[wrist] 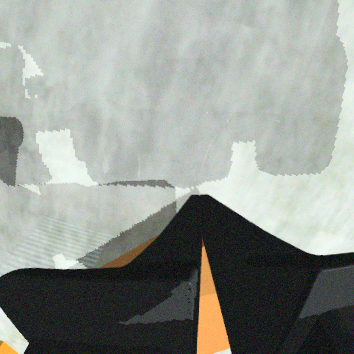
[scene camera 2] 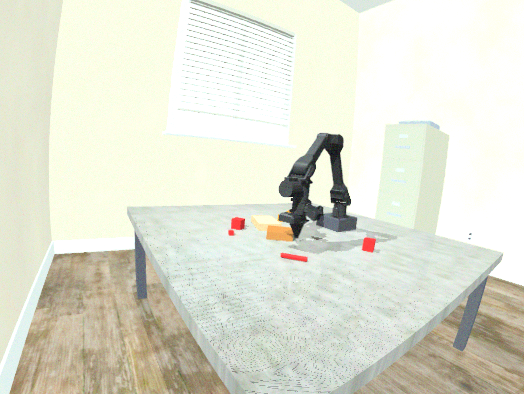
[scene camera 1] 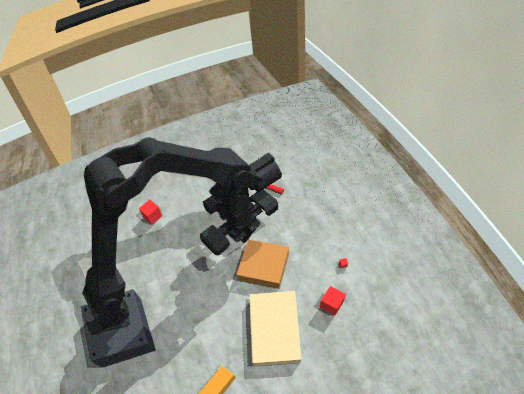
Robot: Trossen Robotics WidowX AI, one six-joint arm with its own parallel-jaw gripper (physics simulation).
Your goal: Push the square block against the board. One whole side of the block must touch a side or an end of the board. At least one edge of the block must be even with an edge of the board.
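Frame: origin at the arm's base, x left, y back, z up, level; millimetres.
Seen in the pictures: gripper, fingertip midpoint: [wrist: 198, 202] [scene camera 2: 296, 238] [scene camera 1: 243, 241]; arm's base, link origin: [scene camera 2: 339, 216] [scene camera 1: 114, 315].
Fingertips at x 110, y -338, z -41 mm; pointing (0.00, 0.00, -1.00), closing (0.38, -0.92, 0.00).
Note:
Pixels of each thing's top centre, then the offset from my fingertips to it. "spot": a spot on its surface instead.
- square block, top centre: [wrist: 187, 322] [scene camera 1: 263, 260] [scene camera 2: 280, 229] dx -75, dy -23, dz +14 mm
- board, top centre: [scene camera 1: 274, 326] [scene camera 2: 265, 219] dx -235, dy +10, dz +14 mm
- tiny red cube, top centre: [scene camera 1: 344, 261] [scene camera 2: 231, 230] dx -144, dy -196, dz +1 mm
- red rod, top centre: [scene camera 1: 269, 184] [scene camera 2: 294, 255] dx +146, dy -120, dz -1 mm
- orange bar, surface spot: [scene camera 1: 218, 381] spot: dx -312, dy +158, dz +16 mm
The square block [scene camera 1: 263, 263] [scene camera 2: 280, 233] [wrist: 212, 320] is orange and lies flat on the table. The board [scene camera 1: 274, 327] [scene camera 2: 264, 222] is a pale yellow rectangle, lying below the block in scene camera 1. A narrow gap separates them, and the block is turned slightly relative to the board's near end. The block sits somewhat further left than the board in that view. My gripper [scene camera 1: 246, 239] [scene camera 2: 297, 236] [wrist: 198, 202] is shut and empty, tips low beside the block's side facing away from the board. Whether the tips touch the block is hidden.
A red cube [scene camera 1: 332, 300] [scene camera 2: 238, 223] and a tiny red cube [scene camera 1: 343, 263] [scene camera 2: 231, 232] lie right of block and board in scene camera 1. Another red cube [scene camera 1: 150, 212] [scene camera 2: 369, 244], a red rod [scene camera 1: 276, 189] [scene camera 2: 294, 257] and an orange bar [scene camera 1: 218, 381] also lie on the table.

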